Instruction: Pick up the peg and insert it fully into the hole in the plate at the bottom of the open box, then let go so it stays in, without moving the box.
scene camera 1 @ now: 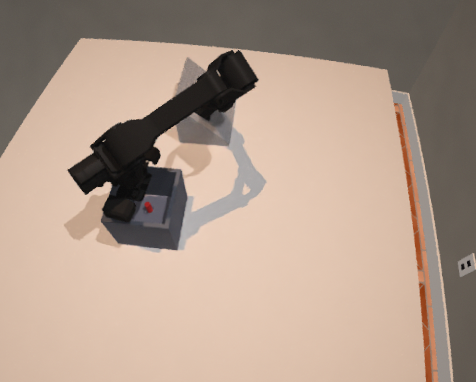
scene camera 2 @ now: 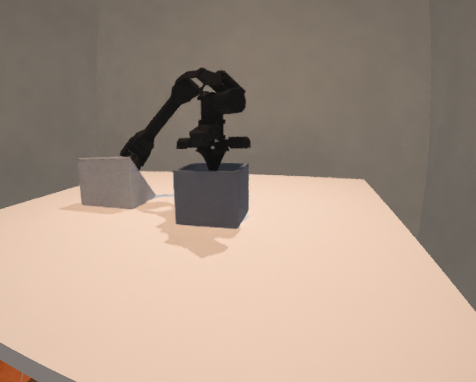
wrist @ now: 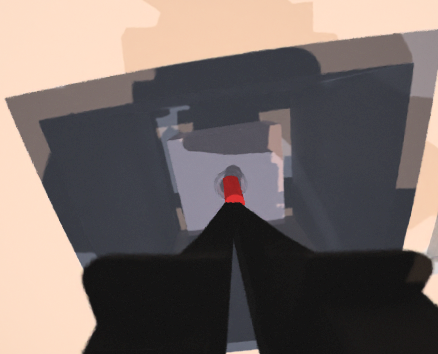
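Pixels of known places: gripper, fingertip midpoint: (scene camera 1: 140,199) (wrist: 231,209); arm's base, link origin: (scene camera 1: 201,107) (scene camera 2: 126,173).
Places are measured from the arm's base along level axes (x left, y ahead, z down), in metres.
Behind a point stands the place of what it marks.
The red peg (scene camera 1: 148,207) @[y 0.329, x -0.104, z 0.018 m] (wrist: 232,188) @[y 0.323, x -0.113, z 0.023 m] stands in the hole (wrist: 218,185) @[y 0.334, x -0.111, z 0.041 m] of the light grey plate (scene camera 1: 159,214) @[y 0.336, x -0.079, z 0.042 m] (wrist: 200,202) @[y 0.352, x -0.098, z 0.042 m], with part of it sticking out above the plate. How deep it sits cannot be told. The plate lies at the bottom of the open dark blue-grey box (scene camera 1: 147,236) @[y 0.405, x -0.095, z 0.023 m] (scene camera 2: 207,197) @[y 0.326, x -0.189, z 0.025 m] (wrist: 350,150) @[y 0.252, x -0.134, z -0.005 m]. My gripper (scene camera 2: 214,168) @[y 0.325, x -0.116, z -0.014 m] (wrist: 231,209) @[y 0.325, x -0.116, z -0.014 m] is shut and empty. It points down, with its fingertips at about the height of the box's rim in scene camera 2. In the wrist view the fingertips overlap the peg's upper end. The box walls hide the peg in scene camera 2.
A grey wedge-shaped block (scene camera 1: 205,136) @[y 0.060, x 0.013, z 0.060 m] (scene camera 2: 105,182) @[y -0.044, x -0.067, z 0.018 m] stands on the table (scene camera 1: 280,280) @[y 0.476, x 0.231, z 0.100 m] (scene camera 2: 300,280) @[y 0.536, x -0.429, z 0.100 m] near the arm's base. The box walls rise on all sides of the plate. The arm reaches over the box from behind in scene camera 1.
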